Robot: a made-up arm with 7 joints. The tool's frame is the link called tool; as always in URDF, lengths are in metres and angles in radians. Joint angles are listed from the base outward.
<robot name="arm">
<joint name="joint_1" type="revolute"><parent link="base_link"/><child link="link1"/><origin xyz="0 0 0" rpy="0 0 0"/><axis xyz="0.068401 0.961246 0.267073"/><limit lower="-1.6" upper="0.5"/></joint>
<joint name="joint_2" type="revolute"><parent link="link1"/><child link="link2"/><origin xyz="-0.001 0.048 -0.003" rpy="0 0 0"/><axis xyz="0.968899 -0.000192 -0.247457"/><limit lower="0" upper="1.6"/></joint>
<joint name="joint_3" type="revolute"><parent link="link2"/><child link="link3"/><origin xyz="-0.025 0.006 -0.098" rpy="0 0 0"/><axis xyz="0.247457 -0.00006 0.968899"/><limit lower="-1.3" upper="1.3"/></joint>
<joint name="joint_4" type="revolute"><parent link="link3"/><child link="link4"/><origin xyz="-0.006 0 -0.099" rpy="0 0 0"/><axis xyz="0.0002 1 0.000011"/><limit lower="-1.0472" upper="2.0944"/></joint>
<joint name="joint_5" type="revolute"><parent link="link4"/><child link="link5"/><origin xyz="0.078 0.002 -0.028" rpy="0 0 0"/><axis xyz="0.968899 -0.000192 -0.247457"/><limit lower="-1.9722" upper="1.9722"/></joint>
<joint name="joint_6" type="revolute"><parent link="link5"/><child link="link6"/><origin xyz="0.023 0 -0.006" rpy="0 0 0"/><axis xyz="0.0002 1 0.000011"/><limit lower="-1.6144" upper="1.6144"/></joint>
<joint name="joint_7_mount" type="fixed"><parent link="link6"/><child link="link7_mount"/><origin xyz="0.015 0 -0.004" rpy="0 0 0"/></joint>
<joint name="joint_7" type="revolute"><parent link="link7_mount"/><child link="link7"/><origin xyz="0.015 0 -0.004" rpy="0 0 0"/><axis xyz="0.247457 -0.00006 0.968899"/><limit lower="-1.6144" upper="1.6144"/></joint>
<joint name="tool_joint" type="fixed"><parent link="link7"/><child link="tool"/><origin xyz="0 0 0" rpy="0 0.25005 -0.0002"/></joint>
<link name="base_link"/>
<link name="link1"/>
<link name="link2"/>
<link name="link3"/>
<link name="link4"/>
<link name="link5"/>
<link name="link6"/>
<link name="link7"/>
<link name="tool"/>
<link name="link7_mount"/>
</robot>
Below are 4 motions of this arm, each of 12 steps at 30 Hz.
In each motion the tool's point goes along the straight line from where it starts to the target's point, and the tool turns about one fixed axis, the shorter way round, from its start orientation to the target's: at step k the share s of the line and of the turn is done. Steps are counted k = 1, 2, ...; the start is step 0. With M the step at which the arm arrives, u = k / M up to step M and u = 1 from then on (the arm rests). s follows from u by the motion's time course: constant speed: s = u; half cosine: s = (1 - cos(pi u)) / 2; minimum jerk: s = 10 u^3 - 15 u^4 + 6 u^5.
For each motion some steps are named. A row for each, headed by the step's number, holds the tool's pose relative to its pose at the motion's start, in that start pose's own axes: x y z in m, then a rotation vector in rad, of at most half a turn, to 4 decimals.
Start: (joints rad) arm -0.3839 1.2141 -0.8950 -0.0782 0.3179 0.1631 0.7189
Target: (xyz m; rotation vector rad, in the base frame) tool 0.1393 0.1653 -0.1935 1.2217 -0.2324 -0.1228
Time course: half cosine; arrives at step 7
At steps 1, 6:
1: 0.0001 -0.0013 0.0007 -0.0127 0.0029 0.0050
6: 0.0025 -0.0256 0.0136 -0.2428 0.0566 0.0969

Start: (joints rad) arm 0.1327 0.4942 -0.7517 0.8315 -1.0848 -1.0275 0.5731
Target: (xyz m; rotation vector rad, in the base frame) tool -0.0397 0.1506 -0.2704 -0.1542 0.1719 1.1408
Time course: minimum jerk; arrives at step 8
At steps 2, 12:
2: -0.0016 0.0021 0.0012 -0.0309 -0.0156 0.0320
12: -0.0159 0.0204 0.0120 -0.2985 -0.1503 0.3087

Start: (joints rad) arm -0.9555 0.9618 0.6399 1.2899 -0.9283 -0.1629 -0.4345
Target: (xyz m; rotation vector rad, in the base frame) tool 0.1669 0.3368 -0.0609 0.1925 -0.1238 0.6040
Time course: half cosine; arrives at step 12
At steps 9, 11, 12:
9: -0.0077 0.0188 0.0444 0.7130 0.0962 -0.0281
11: -0.0089 0.0216 0.0512 0.8211 0.1108 -0.0324
12: -0.0090 0.0220 0.0520 0.8353 0.1127 -0.0329

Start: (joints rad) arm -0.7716 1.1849 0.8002 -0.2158 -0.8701 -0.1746 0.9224
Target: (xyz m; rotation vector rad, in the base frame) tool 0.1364 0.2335 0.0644 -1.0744 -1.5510 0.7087
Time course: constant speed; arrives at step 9
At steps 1, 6, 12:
1: -0.0022 0.0020 -0.0020 -0.0512 0.0106 0.0323
6: -0.0130 0.0123 -0.0120 -0.3075 0.0634 0.1935
12: -0.0195 0.0184 -0.0180 -0.4612 0.0951 0.2903

